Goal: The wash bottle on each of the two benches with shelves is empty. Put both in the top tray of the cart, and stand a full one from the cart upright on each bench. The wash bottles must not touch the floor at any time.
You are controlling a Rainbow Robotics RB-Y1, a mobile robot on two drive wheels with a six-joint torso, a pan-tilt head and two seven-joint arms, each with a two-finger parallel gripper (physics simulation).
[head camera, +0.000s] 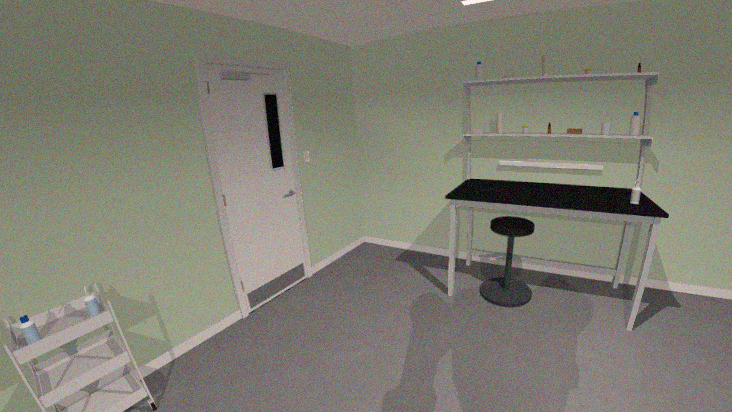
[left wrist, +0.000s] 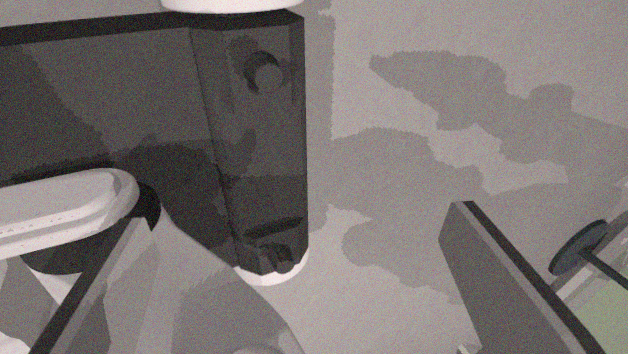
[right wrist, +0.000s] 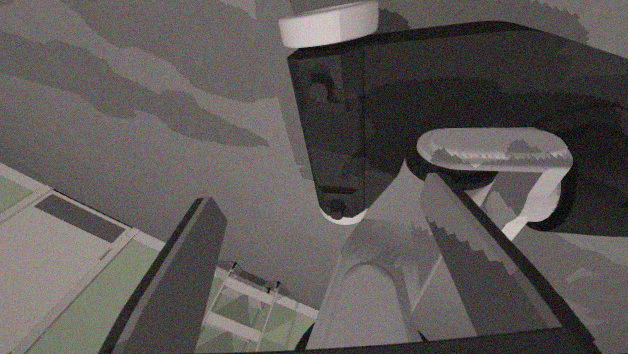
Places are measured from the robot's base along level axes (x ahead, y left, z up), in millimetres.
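Where they show: left gripper, between the fingertips: [left wrist: 303, 229]; right gripper, between the fingertips: [right wrist: 318, 198].
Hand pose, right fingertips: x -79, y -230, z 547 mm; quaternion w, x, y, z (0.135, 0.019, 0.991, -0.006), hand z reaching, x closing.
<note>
After its pixels a point has its place.
A white wash bottle [head camera: 635, 195] @(x 1447, y -1943, z 976 mm) stands upright at the right end of the black-topped bench [head camera: 542, 196] @(x 1829, y -1427, z 915 mm), which has two shelves above it. The white three-tier cart [head camera: 69, 340] @(x 857, y 1424, z 667 mm) [right wrist: 240, 325] @(x 827, y 1446, z 406 mm) is at the lower left of the head view. In its top tray are a light blue wash bottle with a blue cap [head camera: 29, 330] @(x 826, y 1605, z 743 mm) and a light blue bottle with a white top [head camera: 91, 305] @(x 1062, y 1445, z 734 mm). The second bench does not show in the head view. My left gripper [left wrist: 303, 229] @(x -73, y 232, z 549 mm) is open and empty. My right gripper [right wrist: 318, 198] @(x -79, y -230, z 547 mm) is open and empty. Both are far from the bottles.
A black stool [head camera: 512, 226] @(x 1924, y -1238, z 660 mm) [left wrist: 577, 248] @(x 1928, y -1229, z 30 mm) stands at the front of the bench. Bottles and small containers stand on the upper shelf [head camera: 614, 78] @(x 1866, y -2090, z 1809 mm) and lower shelf [head camera: 558, 136] @(x 1970, y -1647, z 1355 mm). A closed white door [head camera: 251, 204] @(x 2240, y 844, z 929 mm) [right wrist: 45, 255] @(x 2312, y 792, z 455 mm) is in the wall between cart and bench.
</note>
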